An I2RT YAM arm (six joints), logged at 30 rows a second.
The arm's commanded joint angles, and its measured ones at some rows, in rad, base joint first. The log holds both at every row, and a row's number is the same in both.
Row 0, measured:
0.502 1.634 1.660 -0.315 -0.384 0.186
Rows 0 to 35, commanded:
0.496 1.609 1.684 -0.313 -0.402 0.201
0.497 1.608 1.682 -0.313 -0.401 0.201
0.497 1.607 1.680 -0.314 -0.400 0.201
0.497 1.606 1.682 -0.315 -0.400 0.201
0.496 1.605 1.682 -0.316 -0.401 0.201
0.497 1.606 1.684 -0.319 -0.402 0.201
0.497 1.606 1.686 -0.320 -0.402 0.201
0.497 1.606 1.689 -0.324 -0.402 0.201
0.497 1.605 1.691 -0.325 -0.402 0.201
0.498 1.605 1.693 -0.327 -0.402 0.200
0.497 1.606 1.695 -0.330 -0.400 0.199
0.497 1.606 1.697 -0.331 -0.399 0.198
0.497 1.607 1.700 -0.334 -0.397 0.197
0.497 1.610 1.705 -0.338 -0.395 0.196
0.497 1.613 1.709 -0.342 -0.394 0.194
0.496 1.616 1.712 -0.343 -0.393 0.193
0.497 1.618 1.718 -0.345 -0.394 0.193
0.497 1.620 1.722 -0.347 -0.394 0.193
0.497 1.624 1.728 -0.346 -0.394 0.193
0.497 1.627 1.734 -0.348 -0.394 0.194
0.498 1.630 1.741 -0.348 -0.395 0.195
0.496 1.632 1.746 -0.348 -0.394 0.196
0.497 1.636 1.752 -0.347 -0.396 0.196
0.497 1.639 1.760 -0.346 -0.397 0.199
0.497 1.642 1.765 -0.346 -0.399 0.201
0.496 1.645 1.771 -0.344 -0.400 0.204
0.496 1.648 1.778 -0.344 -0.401 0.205
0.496 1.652 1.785 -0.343 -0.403 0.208
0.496 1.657 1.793 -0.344 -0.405 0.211
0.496 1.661 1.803 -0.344 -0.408 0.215
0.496 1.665 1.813 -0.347 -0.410 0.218
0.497 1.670 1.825 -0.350 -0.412 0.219
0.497 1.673 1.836 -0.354 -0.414 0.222
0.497 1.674 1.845 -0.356 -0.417 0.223
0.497 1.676 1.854 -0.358 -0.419 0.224
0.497 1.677 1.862 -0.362 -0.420 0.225
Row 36, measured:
0.501 1.668 1.823 -0.356 -0.395 0.205
